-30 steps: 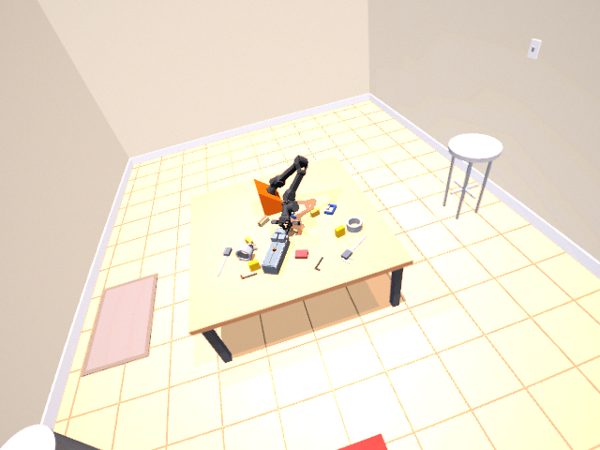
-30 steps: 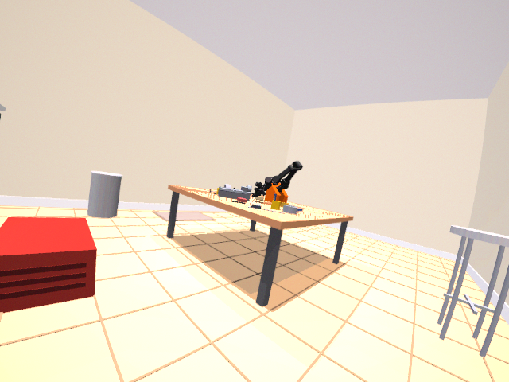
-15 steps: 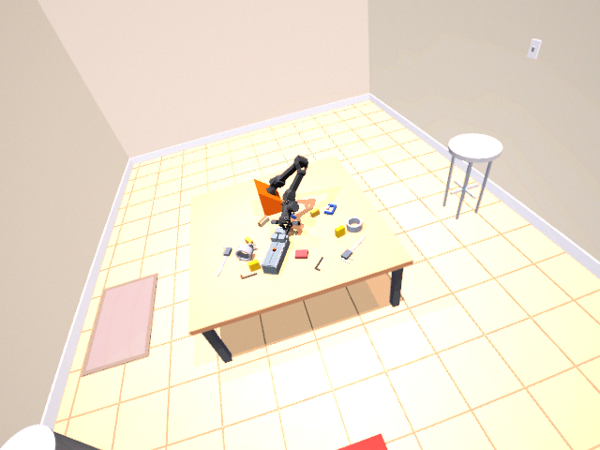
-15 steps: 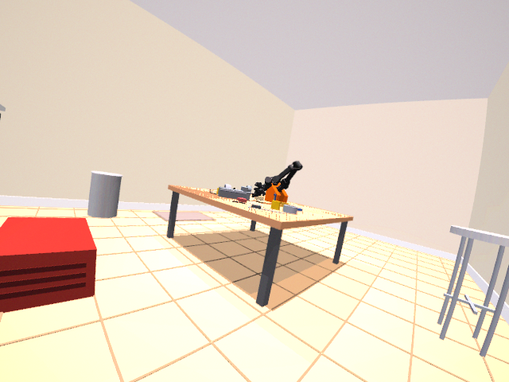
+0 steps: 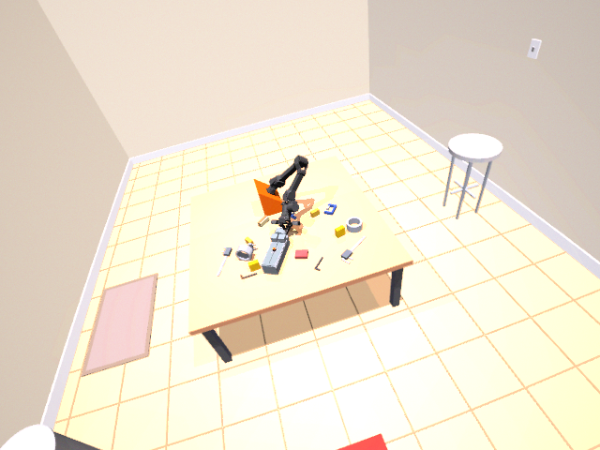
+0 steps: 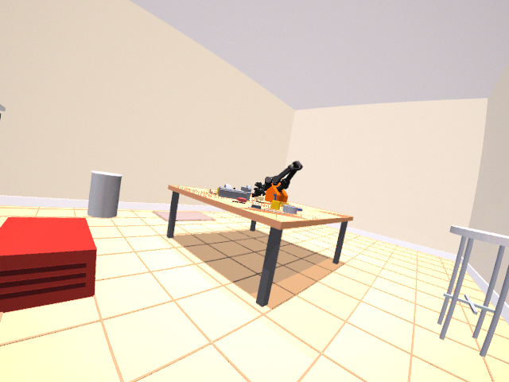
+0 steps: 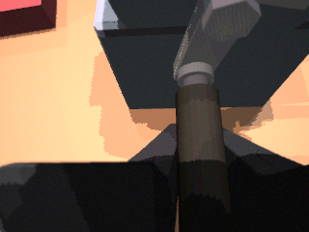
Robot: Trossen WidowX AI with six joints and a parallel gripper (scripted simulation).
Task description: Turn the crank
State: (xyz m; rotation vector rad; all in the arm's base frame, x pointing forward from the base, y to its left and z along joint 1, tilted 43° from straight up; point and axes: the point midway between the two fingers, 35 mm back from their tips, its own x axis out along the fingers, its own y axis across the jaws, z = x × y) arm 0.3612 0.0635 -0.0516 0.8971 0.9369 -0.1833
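My gripper tip is now 30 mm below the dark crank handle, 20 mm past it and 10 mm to the right of it. Round my gripper tip: red pointer (140 mm ahead, 90 mm to the right, 50 mm above); red block (180 mm ahead, 60 mm to the left, 20 mm below).
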